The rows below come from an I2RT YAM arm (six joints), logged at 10 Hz.
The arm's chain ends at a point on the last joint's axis. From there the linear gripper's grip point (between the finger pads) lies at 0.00 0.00 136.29 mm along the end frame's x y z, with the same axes.
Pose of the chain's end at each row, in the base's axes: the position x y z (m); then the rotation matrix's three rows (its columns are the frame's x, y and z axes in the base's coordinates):
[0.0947, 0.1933, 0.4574], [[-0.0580, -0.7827, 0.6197], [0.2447, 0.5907, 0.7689], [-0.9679, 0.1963, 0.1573]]
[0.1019, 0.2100, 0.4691], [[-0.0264, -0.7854, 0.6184], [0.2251, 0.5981, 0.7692], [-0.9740, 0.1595, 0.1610]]
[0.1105, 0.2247, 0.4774], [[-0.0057, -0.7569, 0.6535], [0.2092, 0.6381, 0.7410], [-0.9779, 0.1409, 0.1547]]
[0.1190, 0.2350, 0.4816], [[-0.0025, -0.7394, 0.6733], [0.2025, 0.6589, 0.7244], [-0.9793, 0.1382, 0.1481]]
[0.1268, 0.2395, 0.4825], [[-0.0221, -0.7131, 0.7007], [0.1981, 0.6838, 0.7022], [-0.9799, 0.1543, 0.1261]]
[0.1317, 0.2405, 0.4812], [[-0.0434, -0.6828, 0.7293], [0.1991, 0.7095, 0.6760], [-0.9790, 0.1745, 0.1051]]
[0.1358, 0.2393, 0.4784], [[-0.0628, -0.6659, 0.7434], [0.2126, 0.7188, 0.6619], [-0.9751, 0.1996, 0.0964]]
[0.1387, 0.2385, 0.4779], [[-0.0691, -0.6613, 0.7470], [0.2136, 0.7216, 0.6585], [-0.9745, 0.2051, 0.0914]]
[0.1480, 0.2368, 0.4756], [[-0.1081, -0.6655, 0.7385], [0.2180, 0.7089, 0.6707], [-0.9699, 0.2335, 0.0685]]
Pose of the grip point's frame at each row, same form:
[0.1792, 0.2981, 0.4788], [[-0.0580, -0.7827, 0.6197], [0.2447, 0.5907, 0.7689], [-0.9679, 0.1963, 0.1573]]
[0.1862, 0.3148, 0.4910], [[-0.0264, -0.7854, 0.6184], [0.2251, 0.5981, 0.7692], [-0.9740, 0.1595, 0.1610]]
[0.1996, 0.3257, 0.4985], [[-0.0057, -0.7569, 0.6535], [0.2092, 0.6381, 0.7410], [-0.9779, 0.1409, 0.1547]]
[0.2108, 0.3337, 0.5018], [[-0.0025, -0.7394, 0.6733], [0.2025, 0.6589, 0.7244], [-0.9793, 0.1382, 0.1481]]
[0.2223, 0.3352, 0.4997], [[-0.0221, -0.7131, 0.7007], [0.1981, 0.6838, 0.7022], [-0.9799, 0.1543, 0.1261]]
[0.2311, 0.3326, 0.4955], [[-0.0434, -0.6828, 0.7293], [0.1991, 0.7095, 0.6760], [-0.9790, 0.1745, 0.1051]]
[0.2371, 0.3295, 0.4915], [[-0.0628, -0.6659, 0.7434], [0.2126, 0.7188, 0.6619], [-0.9751, 0.1996, 0.0964]]
[0.2405, 0.3282, 0.4904], [[-0.0691, -0.6613, 0.7470], [0.2136, 0.7216, 0.6585], [-0.9745, 0.2051, 0.0914]]
[0.2487, 0.3282, 0.4849], [[-0.1081, -0.6655, 0.7385], [0.2180, 0.7089, 0.6707], [-0.9699, 0.2335, 0.0685]]

